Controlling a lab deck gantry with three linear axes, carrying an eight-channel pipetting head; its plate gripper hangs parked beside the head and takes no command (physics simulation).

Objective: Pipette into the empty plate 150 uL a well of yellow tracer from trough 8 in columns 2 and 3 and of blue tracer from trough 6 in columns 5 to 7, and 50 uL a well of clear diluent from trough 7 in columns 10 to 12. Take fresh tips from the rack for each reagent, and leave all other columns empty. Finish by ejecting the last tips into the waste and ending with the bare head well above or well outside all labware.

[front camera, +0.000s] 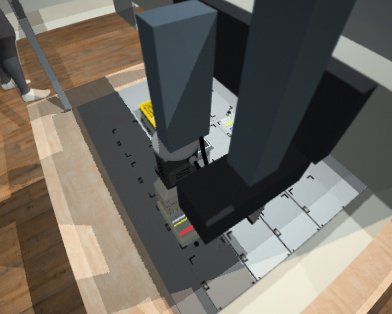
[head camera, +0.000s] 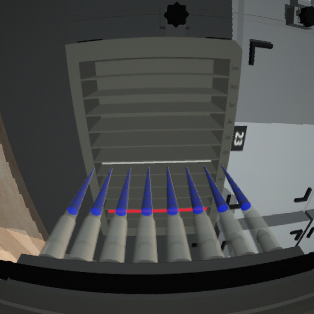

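The grey trough block (front camera: pixel 186 241) (head camera: pixel 150 48) is below the pipetting head (front camera: pixel 175 170) (head camera: pixel 160 272). The head bears eight tips (head camera: pixel 147 195) with blue in them. Their ends appear near the white line of clear diluent (head camera: pixel 156 162); their height over the block cannot be told. No blue line shows in the head view. A red line (front camera: pixel 186 230) (head camera: pixel 157 211) crosses another trough. The plate (front camera: pixel 228 123) shows yellow and blue marks and is partly hidden. The parked plate gripper's fingers cannot be made out by the black block (front camera: pixel 220 200).
A yellow rack (front camera: pixel 148 112) stands partly behind the head's column (front camera: pixel 180 75). A second tall column (front camera: pixel 280 90) rises from the black block. Pale deck positions with corner brackets lie at the right (front camera: pixel 295 215). A black knob (head camera: pixel 176 14) is beyond the trough block.
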